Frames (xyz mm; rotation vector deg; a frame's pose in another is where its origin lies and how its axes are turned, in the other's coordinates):
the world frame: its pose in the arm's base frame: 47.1 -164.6 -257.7 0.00 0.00 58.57
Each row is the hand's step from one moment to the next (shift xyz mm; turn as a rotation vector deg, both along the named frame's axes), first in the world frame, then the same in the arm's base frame.
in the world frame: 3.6 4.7 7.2 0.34 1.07 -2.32
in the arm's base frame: -2.1 5.5 7.2 -0.74 0.85 -2.32
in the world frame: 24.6 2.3 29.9 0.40 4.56 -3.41
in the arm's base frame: 10.9 22.2 29.9 -3.68 2.72 -3.41
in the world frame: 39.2 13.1 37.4 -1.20 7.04 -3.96
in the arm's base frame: 9.3 40.3 37.4 -6.63 2.65 -3.96
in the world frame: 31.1 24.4 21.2 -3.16 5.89 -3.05
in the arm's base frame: -4.6 39.3 21.2 -6.67 0.38 -3.05
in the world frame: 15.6 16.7 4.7 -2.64 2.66 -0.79
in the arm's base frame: -6.1 22.0 4.7 -3.65 -0.87 -0.79
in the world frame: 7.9 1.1 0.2 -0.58 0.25 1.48
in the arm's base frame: 3.2 7.3 0.2 -0.52 -0.36 1.48
